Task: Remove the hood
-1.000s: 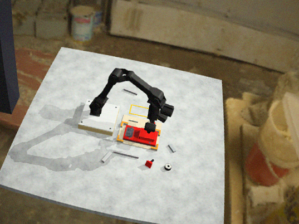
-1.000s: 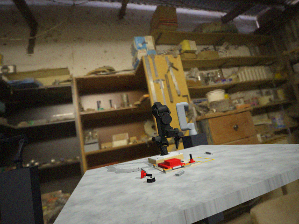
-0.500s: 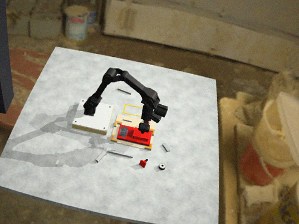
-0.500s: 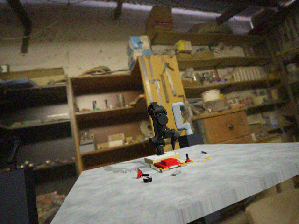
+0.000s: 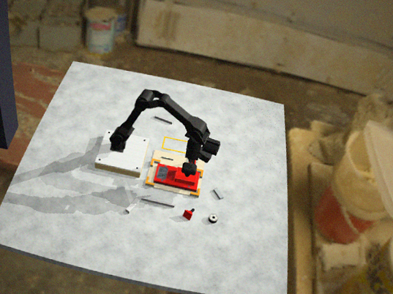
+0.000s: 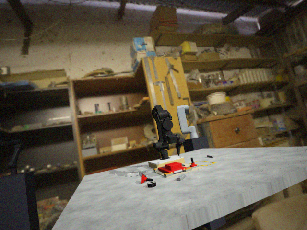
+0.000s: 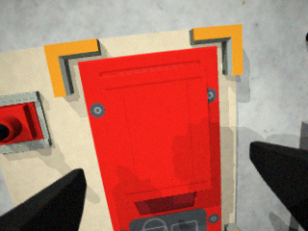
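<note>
My gripper tip is 5 cm above the hood. From my gripper tip the other things lie so: black wheel: 19 cm to the right, 14 cm ahead, 8 cm below; rod: 15 cm to the right, 11 cm behind, 8 cm below.
</note>
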